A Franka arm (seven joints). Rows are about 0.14 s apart.
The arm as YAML. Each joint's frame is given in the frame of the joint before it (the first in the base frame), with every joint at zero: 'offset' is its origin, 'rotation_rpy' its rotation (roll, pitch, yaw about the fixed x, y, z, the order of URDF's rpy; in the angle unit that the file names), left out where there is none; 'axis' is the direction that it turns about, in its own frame. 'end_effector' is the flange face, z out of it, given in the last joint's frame.
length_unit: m
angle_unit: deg
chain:
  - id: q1
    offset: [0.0, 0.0, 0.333]
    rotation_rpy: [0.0, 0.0, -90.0]
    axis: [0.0, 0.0, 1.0]
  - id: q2
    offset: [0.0, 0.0, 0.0]
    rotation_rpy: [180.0, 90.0, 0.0]
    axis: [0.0, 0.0, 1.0]
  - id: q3
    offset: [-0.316, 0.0, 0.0]
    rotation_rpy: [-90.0, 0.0, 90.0]
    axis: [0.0, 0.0, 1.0]
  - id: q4
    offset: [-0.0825, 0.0, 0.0]
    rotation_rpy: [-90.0, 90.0, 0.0]
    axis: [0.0, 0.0, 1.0]
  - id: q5
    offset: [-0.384, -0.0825, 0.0]
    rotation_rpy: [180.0, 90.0, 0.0]
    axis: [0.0, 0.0, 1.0]
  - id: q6
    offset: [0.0, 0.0, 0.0]
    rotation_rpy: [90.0, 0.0, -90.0]
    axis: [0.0, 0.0, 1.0]
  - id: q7
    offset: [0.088, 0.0, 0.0]
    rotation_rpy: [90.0, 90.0, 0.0]
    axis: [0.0, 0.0, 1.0]
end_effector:
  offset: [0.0, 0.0, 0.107]
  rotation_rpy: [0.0, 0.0, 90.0]
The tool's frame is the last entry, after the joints.
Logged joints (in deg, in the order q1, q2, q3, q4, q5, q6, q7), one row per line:
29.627, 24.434, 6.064, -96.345, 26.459, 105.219, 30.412
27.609, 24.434, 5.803, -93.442, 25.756, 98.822, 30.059
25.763, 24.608, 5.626, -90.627, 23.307, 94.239, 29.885
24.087, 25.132, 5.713, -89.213, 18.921, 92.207, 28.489
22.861, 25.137, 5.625, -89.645, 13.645, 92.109, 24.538
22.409, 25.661, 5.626, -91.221, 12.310, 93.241, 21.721
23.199, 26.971, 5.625, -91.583, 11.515, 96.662, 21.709
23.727, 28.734, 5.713, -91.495, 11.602, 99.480, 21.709
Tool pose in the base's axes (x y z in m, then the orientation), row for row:
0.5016, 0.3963, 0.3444, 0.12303, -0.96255, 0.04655, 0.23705
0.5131, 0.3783, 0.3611, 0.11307, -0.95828, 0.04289, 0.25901
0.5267, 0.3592, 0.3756, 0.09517, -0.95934, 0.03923, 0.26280
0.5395, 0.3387, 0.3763, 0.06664, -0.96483, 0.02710, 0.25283
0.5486, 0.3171, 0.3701, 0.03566, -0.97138, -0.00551, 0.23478
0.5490, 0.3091, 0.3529, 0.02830, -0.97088, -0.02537, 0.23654
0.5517, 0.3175, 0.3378, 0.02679, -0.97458, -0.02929, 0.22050
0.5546, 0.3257, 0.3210, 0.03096, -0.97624, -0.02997, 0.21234
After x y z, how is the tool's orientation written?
As a quaternion, w x y z.
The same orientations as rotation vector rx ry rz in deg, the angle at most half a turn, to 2 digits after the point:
-160.88, 7.78, 39.62
-161.08, 7.21, 43.54
-162.94, 6.66, 44.64
-166.67, 4.68, 43.67
-170.99, -0.97, 41.33
-171.68, -4.49, 41.83
-172.49, -5.18, 39.03
-172.34, -5.29, 37.49

